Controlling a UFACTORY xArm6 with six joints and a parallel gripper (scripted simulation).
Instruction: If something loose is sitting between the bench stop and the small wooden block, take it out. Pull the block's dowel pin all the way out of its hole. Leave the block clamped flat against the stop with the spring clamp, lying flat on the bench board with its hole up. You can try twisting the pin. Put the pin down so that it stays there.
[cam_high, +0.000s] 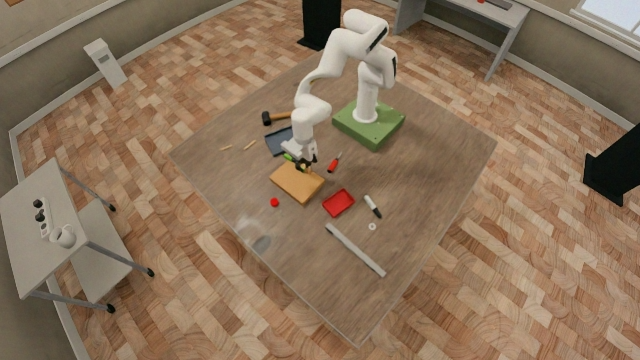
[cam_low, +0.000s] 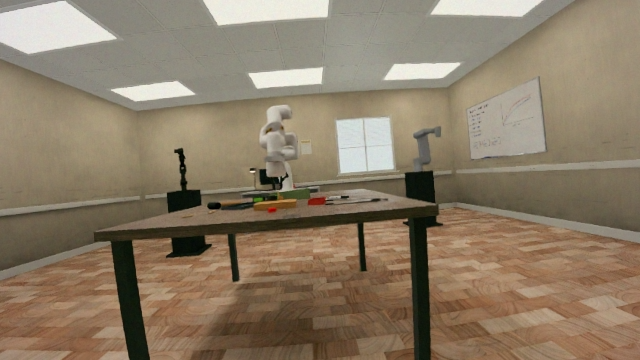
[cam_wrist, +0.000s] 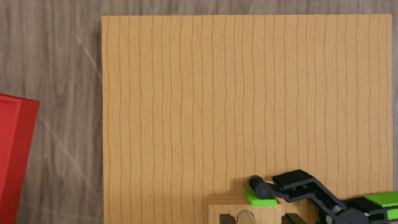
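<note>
The dowel pin lies 50 mm below my hand. From my hand the other things lie so: tan bench board (50 mm ahead, 10 mm to the right, 80 mm below); then red cap (200 mm ahead, 20 mm to the right, 100 mm below); then small wooden block (70 mm below).
</note>
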